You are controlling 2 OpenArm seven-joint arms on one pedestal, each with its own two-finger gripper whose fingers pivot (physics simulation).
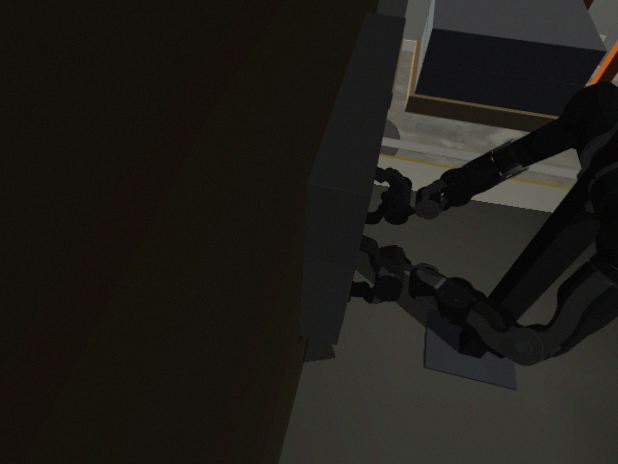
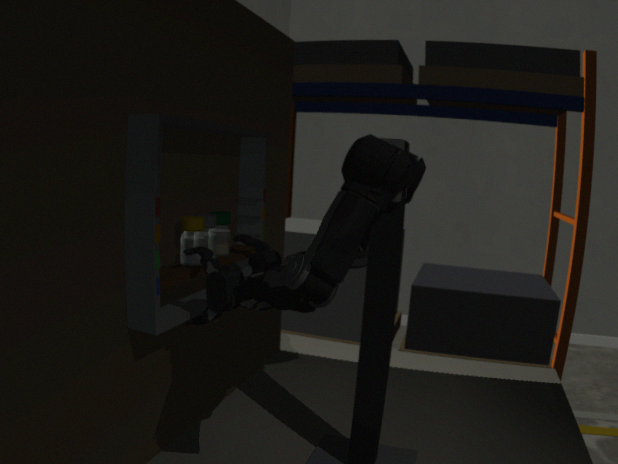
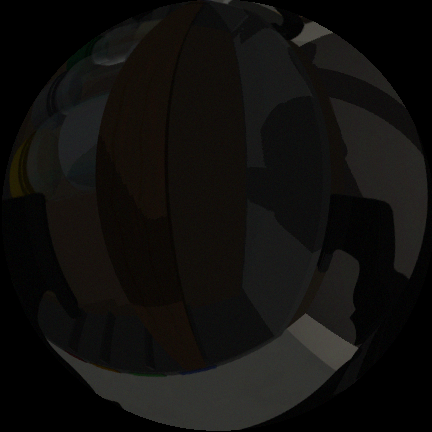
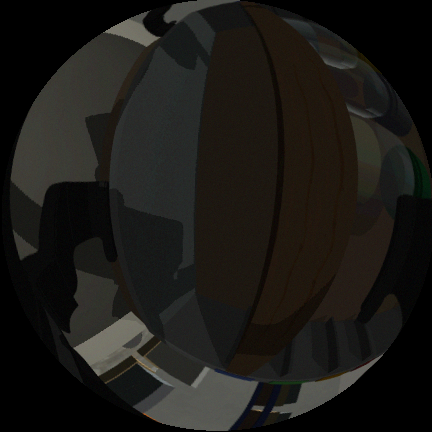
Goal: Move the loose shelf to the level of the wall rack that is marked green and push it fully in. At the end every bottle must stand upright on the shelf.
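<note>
The brown loose shelf [image 2: 172, 278] [image 3: 132, 125] [image 4: 295, 200] lies inside the grey wall rack [image 1: 335, 225] [image 2: 142, 225] [image 3: 265, 250] [image 4: 150, 150], its ends by the blue mark [image 2: 157, 286] [image 3: 200, 370] [image 4: 232, 374], one below the green mark [image 2: 157, 259] [image 3: 150, 374] [image 4: 287, 382]. A yellow-capped bottle [image 2: 189, 250] [image 3: 42, 162], a grey-capped bottle [image 3: 67, 90] [image 4: 370, 97] and a green-capped bottle [image 2: 220, 242] [image 4: 397, 175] stand upright on it. My left gripper [image 1: 361, 266] [image 2: 192, 286] [image 3: 200, 290] and right gripper [image 1: 374, 196] [image 4: 237, 290] are open, empty, at the rack's front. Shelf depth is unclear.
The dark wall [image 1: 150, 225] [image 2: 75, 200] surrounds the rack. The rack's bottom board runs below the shelf. The pedestal [image 2: 377, 325] stands behind the arms. An orange-and-blue storage rack [image 2: 587, 175] and a large grey box [image 1: 505, 70] [image 2: 480, 315] stand farther away.
</note>
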